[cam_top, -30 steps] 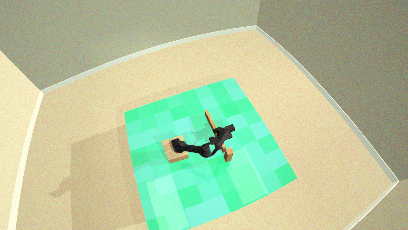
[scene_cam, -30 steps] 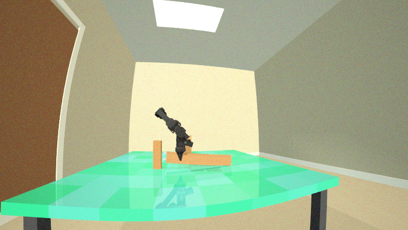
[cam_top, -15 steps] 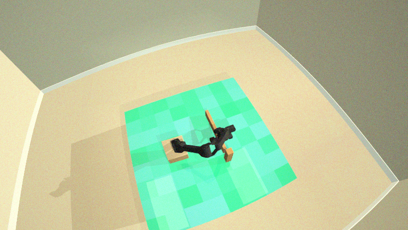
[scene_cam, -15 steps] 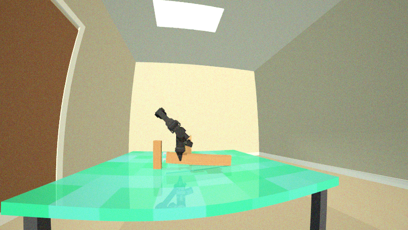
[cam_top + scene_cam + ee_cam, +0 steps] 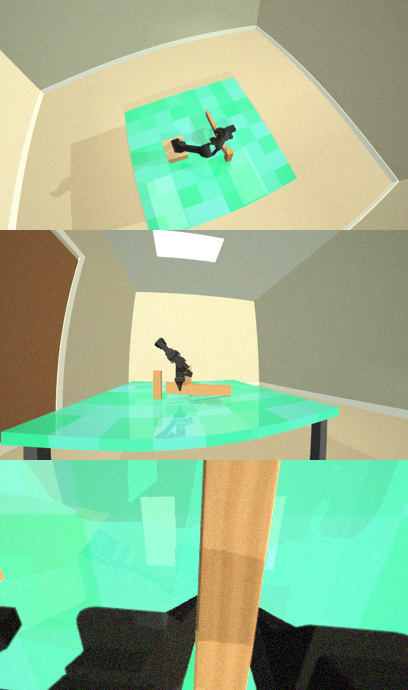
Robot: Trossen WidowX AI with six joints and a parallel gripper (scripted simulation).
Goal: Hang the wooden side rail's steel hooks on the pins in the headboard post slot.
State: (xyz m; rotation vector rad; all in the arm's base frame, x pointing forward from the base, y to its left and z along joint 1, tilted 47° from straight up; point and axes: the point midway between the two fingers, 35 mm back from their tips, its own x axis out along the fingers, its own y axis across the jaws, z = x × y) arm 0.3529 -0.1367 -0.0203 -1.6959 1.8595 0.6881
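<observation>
The headboard post lies 14 cm to the right of my gripper tip and 4 cm above it.
</observation>
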